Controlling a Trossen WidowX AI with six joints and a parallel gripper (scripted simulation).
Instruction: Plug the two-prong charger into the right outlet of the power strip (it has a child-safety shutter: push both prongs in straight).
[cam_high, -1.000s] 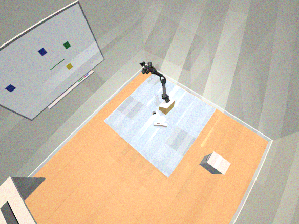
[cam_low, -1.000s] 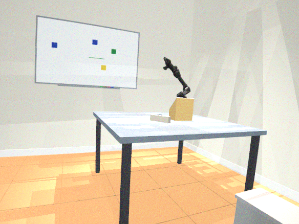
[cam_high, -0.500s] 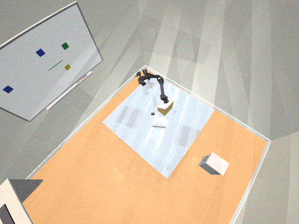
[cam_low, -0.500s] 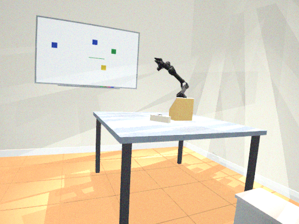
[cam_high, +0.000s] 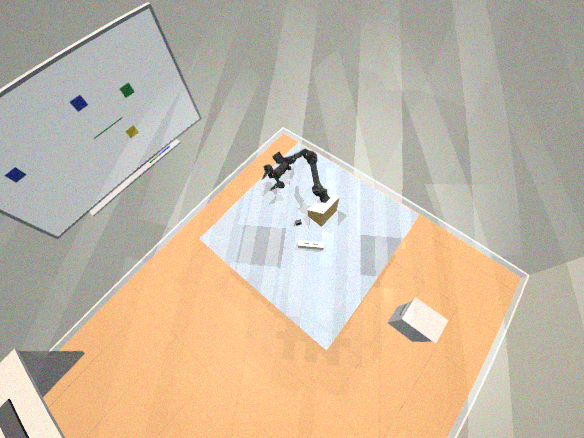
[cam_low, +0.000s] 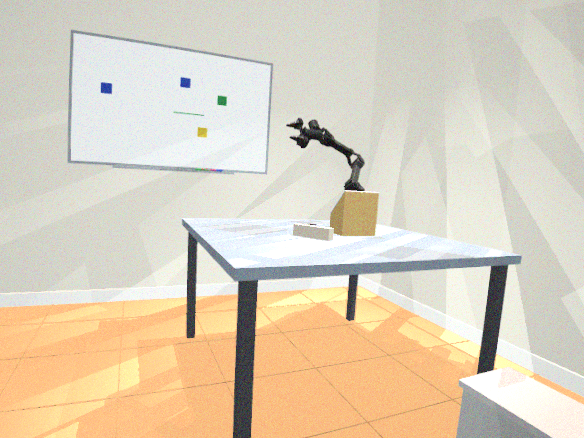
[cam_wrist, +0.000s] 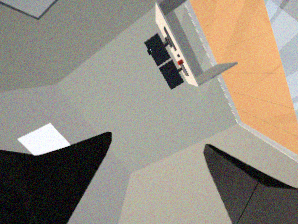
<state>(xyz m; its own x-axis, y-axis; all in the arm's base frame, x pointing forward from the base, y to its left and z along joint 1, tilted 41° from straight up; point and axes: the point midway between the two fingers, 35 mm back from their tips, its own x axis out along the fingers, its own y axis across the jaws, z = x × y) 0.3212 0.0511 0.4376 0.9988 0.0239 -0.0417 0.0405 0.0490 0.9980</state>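
The two-prong charger is 520 mm below my gripper tip, 150 mm to the left of it and 90 mm behind it.
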